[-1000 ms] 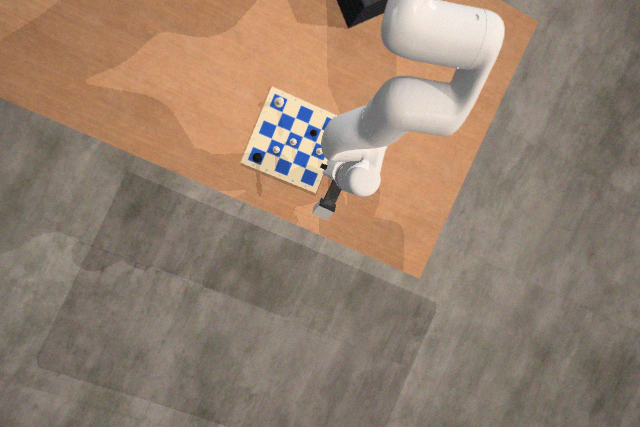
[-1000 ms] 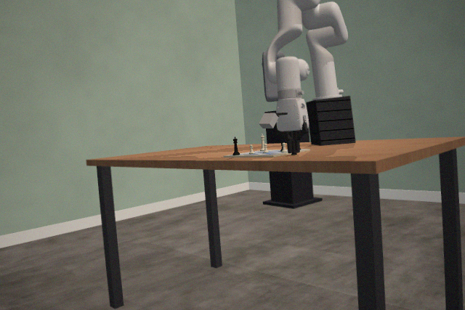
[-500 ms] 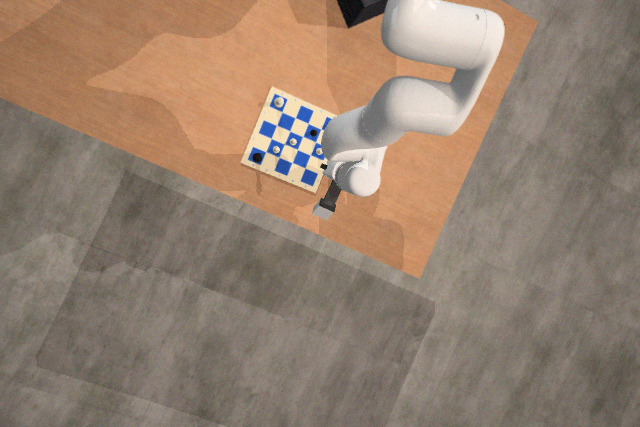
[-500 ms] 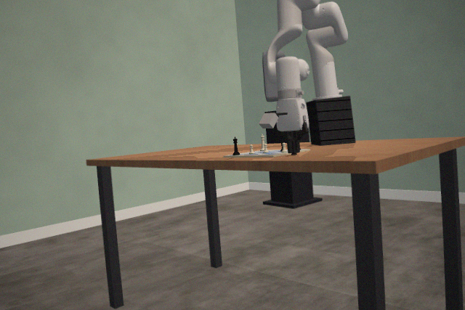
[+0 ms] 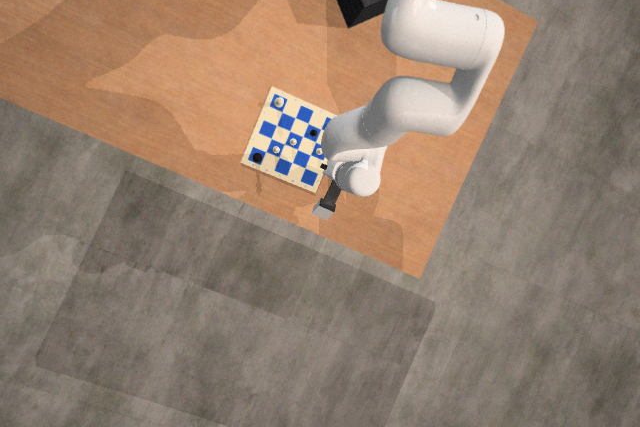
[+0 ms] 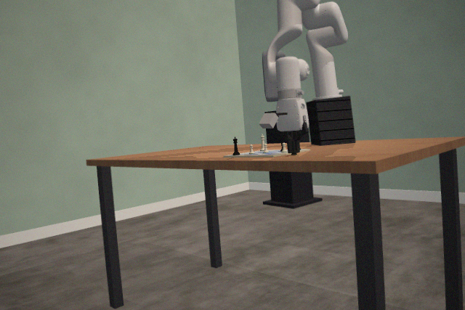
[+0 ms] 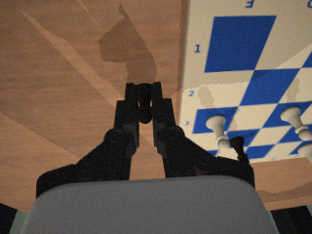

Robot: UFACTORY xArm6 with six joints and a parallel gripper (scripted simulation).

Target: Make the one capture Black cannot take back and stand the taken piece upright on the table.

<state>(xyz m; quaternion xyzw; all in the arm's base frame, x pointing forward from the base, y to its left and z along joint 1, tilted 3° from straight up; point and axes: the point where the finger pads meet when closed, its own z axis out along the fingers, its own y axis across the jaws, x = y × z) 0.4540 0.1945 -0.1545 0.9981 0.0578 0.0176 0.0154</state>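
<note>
Now: the tall white piece 230 mm to the right of my hand, 80 mm behind it and 10 mm above it. The rest, counted from my hand: blue-and-cream chessboard 140 mm to the right, 20 mm below, 20 mm behind; tall black piece 200 mm to the right, 70 mm ahead, 10 mm above.
</note>
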